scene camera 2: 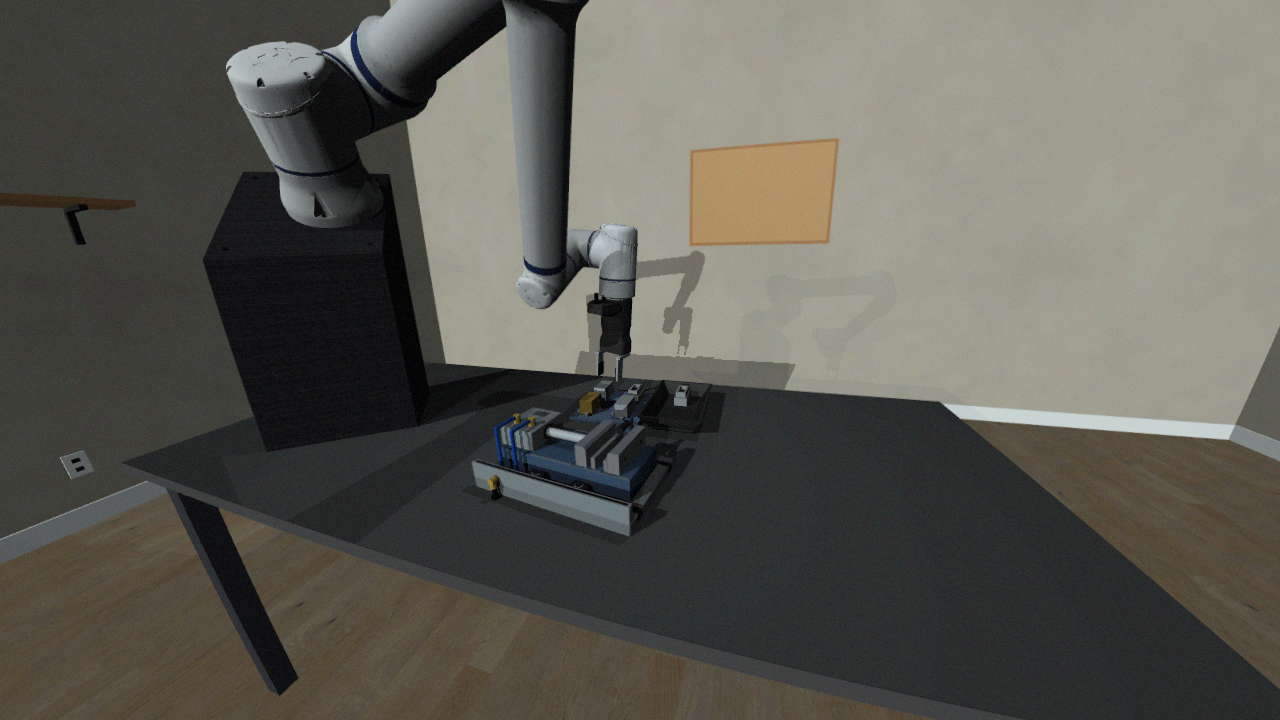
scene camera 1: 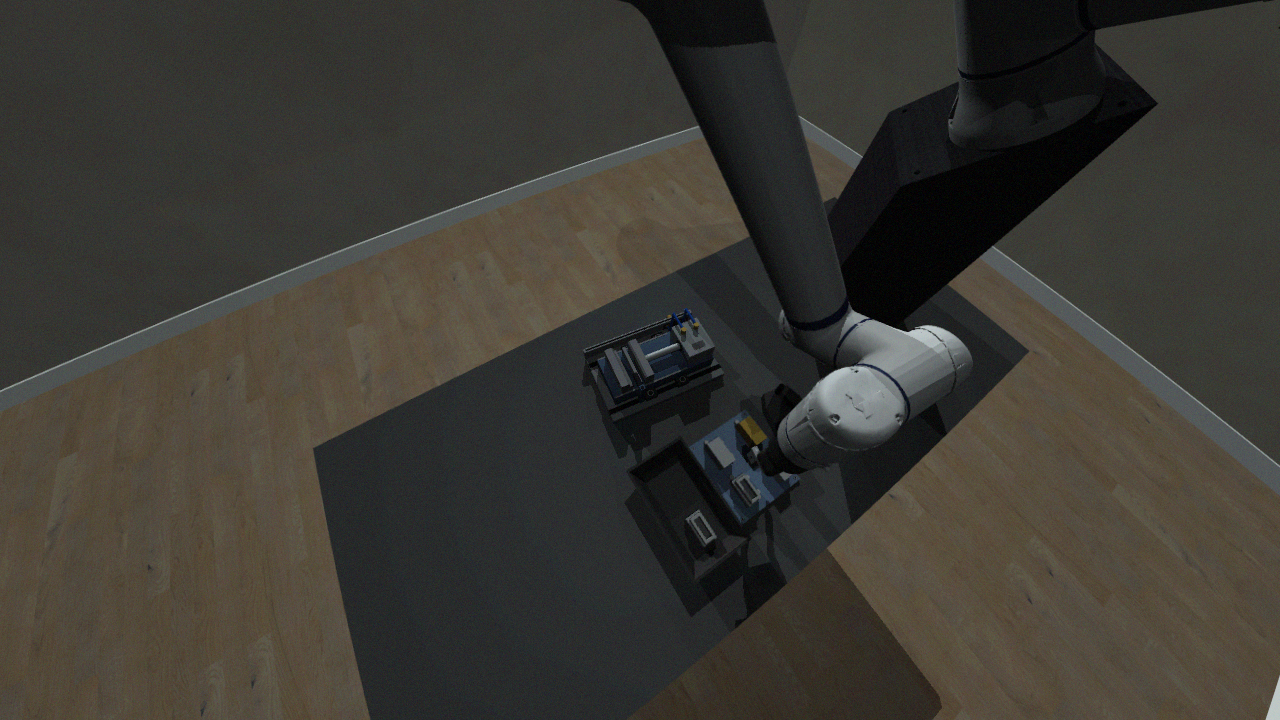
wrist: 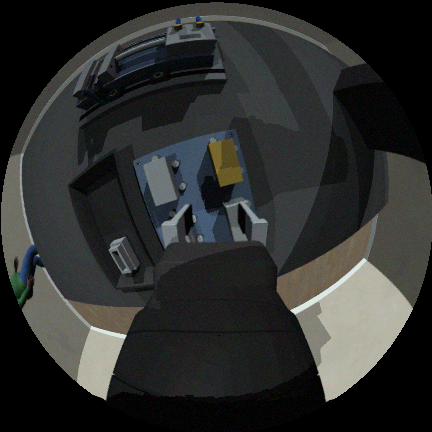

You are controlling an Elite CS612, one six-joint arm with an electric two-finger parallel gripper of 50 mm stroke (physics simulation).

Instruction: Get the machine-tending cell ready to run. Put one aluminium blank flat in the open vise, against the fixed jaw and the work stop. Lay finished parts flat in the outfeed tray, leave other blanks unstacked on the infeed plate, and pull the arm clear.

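Pixels of known places: gripper, between the fingertips: point(scene camera 2: 609, 377) point(scene camera 1: 763, 453) point(wrist: 214, 212); arm's base, origin of its link: point(scene camera 2: 336, 202) point(scene camera 1: 1018, 112).
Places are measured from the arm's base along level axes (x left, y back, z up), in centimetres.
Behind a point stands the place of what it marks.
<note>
My gripper point(scene camera 1: 757, 458) @(y -57.4, x 18.5, z -44.0 cm) point(scene camera 2: 609, 370) @(y -57.4, x 18.5, z -44.0 cm) point(wrist: 214, 212) @(y -57.4, x 18.5, z -44.0 cm) is open and empty above the blue infeed plate point(scene camera 1: 769, 497) @(y -59.4, x 26.4, z -51.2 cm) point(wrist: 190, 150) @(y -58.2, x 10.2, z -51.2 cm). A plain grey blank point(scene camera 1: 718, 452) @(y -63.8, x 13.0, z -47.6 cm) point(scene camera 2: 623, 405) @(y -63.9, x 10.3, z -47.7 cm) point(wrist: 161, 181) @(y -62.9, x 13.4, z -47.6 cm) and a yellow block point(scene camera 1: 750, 430) @(y -54.7, x 13.1, z -47.6 cm) point(scene camera 2: 589, 402) @(y -55.2, x 10.4, z -47.9 cm) point(wrist: 225, 162) @(y -54.2, x 13.5, z -47.6 cm) lie apart on the plate. Another grey block point(scene camera 2: 603, 389) @(y -55.3, x 19.3, z -47.9 cm) is partly hidden by the gripper in the wrist view. A hollowed part point(scene camera 1: 745, 489) @(y -63.4, x 22.1, z -49.1 cm) point(scene camera 2: 634, 391) @(y -63.7, x 19.8, z -47.9 cm) is also on the plate. A second hollowed part point(scene camera 1: 701, 528) @(y -75.7, x 22.8, z -48.7 cm) point(scene camera 2: 682, 394) @(y -76.1, x 20.2, z -47.8 cm) point(wrist: 124, 256) @(y -74.5, x 22.5, z -48.0 cm) is in the dark outfeed tray point(scene camera 1: 723, 555) @(y -75.2, x 28.9, z -48.1 cm). The vise point(scene camera 1: 698, 340) @(y -53.1, x -9.6, z -42.4 cm) point(scene camera 2: 554, 463) @(y -61.3, x -17.8, z -46.4 cm) point(wrist: 190, 42) @(y -54.0, x -6.6, z -42.9 cm) shows no blank between its jaws.
The tray stands right beside the infeed plate. The vise has blue hoses point(scene camera 2: 499, 445) @(y -51.0, x -17.9, z -44.5 cm) and a long pale rail point(scene camera 2: 554, 497) @(y -63.7, x -22.7, z -49.0 cm) on one side. The dark robot pedestal point(scene camera 1: 930, 214) @(y -11.2, x 2.3, z -15.3 cm) point(scene camera 2: 313, 340) @(y -4.0, x -14.2, z -28.9 cm) stands at the table's edge. A person point(wrist: 30, 275) shows at the wrist view's left edge.
</note>
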